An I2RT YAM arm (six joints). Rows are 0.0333 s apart.
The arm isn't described. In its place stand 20 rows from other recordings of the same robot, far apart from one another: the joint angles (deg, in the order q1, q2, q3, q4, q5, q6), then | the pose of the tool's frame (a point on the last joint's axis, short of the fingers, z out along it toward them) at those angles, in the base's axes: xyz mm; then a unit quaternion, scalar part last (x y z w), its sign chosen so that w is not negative.
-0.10 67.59 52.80 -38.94 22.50 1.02 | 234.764 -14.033 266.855 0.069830 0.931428 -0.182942 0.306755
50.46 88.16 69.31 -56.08 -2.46 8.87 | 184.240 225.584 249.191 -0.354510 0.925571 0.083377 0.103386
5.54 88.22 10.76 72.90 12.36 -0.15 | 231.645 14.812 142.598 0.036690 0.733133 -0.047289 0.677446
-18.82 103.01 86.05 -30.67 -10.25 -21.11 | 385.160 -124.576 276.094 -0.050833 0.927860 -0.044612 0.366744
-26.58 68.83 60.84 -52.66 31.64 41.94 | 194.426 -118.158 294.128 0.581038 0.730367 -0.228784 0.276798
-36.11 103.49 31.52 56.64 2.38 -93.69 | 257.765 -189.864 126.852 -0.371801 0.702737 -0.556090 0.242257
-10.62 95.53 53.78 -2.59 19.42 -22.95 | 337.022 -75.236 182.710 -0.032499 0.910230 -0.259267 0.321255
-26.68 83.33 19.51 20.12 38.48 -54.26 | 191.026 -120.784 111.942 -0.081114 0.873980 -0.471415 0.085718
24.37 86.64 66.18 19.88 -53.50 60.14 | 307.201 170.576 346.659 -0.106454 0.701198 0.659198 0.249895
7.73 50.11 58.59 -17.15 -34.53 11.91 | 181.905 45.056 395.959 -0.166854 0.730926 0.327959 0.574761
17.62 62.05 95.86 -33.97 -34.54 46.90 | 155.692 70.627 532.599 -0.031924 0.707199 0.537673 0.457993
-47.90 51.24 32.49 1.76 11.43 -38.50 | 135.652 -160.652 265.606 0.124576 0.792266 -0.463557 0.376710
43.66 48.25 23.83 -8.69 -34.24 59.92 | 115.472 137.882 207.307 -0.019969 0.851698 0.517782 0.078188
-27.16 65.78 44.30 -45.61 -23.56 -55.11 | 187.255 -80.077 222.162 -0.271048 0.921249 0.022805 0.278051
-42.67 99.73 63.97 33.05 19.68 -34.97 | 290.313 -283.917 274.133 0.165558 0.703456 -0.522648 0.452304
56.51 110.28 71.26 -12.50 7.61 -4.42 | 228.858 337.354 167.950 -0.458790 0.823090 0.088076 0.322920
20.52 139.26 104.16 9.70 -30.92 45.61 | 508.136 209.719 149.167 0.037914 0.826167 0.469817 0.308681
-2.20 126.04 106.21 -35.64 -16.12 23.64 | 487.502 -8.836 211.166 0.170847 0.930876 0.186217 0.263826
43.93 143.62 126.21 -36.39 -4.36 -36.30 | 393.465 382.795 165.676 -0.621034 0.718769 0.056732 0.307358
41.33 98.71 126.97 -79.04 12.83 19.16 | 242.589 202.818 459.085 -0.143181 0.925846 0.077069 0.341130
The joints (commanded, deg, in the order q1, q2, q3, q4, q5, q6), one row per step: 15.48, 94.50, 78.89, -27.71, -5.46, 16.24; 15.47, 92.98, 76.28, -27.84, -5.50, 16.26; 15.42, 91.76, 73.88, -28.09, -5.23, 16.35; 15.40, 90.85, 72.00, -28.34, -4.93, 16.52; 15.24, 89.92, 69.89, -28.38, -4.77, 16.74; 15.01, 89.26, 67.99, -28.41, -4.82, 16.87; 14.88, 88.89, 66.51, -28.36, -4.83, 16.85; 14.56, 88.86, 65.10, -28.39, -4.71, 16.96; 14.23, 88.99, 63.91, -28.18, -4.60, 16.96; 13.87, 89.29, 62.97, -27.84, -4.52, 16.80
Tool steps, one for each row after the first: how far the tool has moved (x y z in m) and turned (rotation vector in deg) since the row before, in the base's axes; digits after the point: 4 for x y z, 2 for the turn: -0.0085, -0.0024, -0.0060, -0.29, 1.19, 0.00; -0.0075, -0.0026, -0.0069, -0.51, 1.35, -0.30; -0.0059, -0.0019, -0.0058, -0.43, 1.16, -0.35; -0.0060, -0.0027, -0.0067, -0.30, 1.20, -0.43; -0.0050, -0.0027, -0.0070, -0.22, 1.27, -0.30; -0.0036, -0.0017, -0.0062, -0.28, 1.02, -0.11; -0.0026, -0.0027, -0.0077, -0.39, 1.37, -0.48; -0.0016, -0.0024, -0.0070, -0.36, 1.05, -0.40; -0.0006, -0.0023, -0.0063, -0.37, 0.82, -0.28
